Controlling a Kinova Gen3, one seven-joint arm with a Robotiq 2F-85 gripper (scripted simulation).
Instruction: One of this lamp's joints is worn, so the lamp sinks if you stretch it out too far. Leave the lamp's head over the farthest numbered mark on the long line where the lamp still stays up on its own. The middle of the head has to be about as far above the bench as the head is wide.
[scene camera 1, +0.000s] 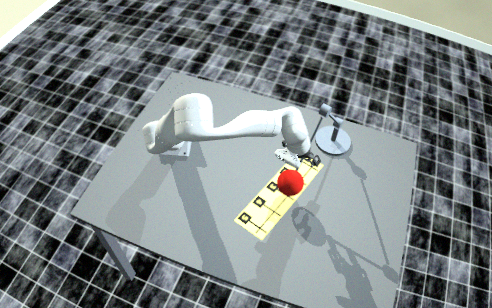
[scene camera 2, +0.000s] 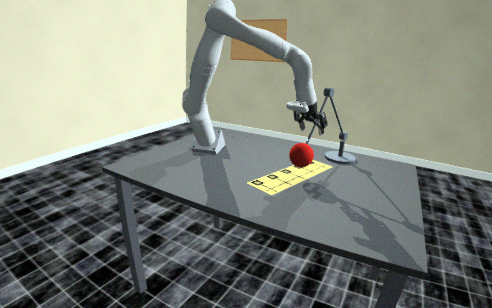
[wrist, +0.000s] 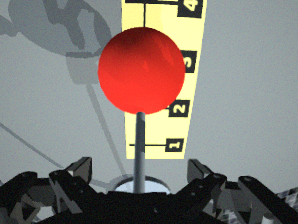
In view: the gripper (wrist: 139, 169) and a grey base (scene camera 1: 338, 144).
